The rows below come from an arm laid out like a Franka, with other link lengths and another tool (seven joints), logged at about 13 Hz.
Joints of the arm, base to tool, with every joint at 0 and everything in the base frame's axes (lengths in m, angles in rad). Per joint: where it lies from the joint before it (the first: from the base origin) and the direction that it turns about. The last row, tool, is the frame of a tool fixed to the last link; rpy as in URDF.
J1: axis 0 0 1 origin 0 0 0.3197
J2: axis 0 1 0 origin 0 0 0
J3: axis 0 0 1 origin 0 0 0.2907
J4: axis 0 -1 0 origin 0.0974 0 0
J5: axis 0 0 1 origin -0.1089 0 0.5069
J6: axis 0 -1 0 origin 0 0 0
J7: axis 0 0 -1 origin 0.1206 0 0
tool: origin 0.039 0.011 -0.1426 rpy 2.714 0 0.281
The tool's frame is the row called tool.
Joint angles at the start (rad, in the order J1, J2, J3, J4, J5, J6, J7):
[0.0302 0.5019 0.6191 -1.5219 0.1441 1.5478 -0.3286]
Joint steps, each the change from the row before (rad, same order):
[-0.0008 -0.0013 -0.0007 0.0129 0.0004 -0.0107 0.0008]
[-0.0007 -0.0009 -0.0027 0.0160 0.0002 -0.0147 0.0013]
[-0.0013 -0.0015 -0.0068 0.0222 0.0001 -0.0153 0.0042]
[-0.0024 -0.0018 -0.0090 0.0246 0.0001 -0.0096 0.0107]
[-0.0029 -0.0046 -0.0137 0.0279 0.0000 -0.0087 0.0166]
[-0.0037 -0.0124 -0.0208 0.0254 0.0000 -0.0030 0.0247]
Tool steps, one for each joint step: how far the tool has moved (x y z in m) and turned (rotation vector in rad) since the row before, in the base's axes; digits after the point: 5 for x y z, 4 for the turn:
[0.00282 -0.00152 0.00734 0.0015 -0.0029 -0.0015]
[0.00377 -0.00296 0.00811 -0.0001 -0.0019 -0.0027]
[0.00749 -0.00592 0.01111 -0.0007 -0.0068 -0.0108]
[0.01056 -0.00785 0.01265 -0.0013 -0.0128 -0.0222]
[0.01348 -0.01134 0.01561 -0.0043 -0.0183 -0.0331]
[0.01632 -0.01623 0.01880 -0.0098 -0.0274 -0.0488]

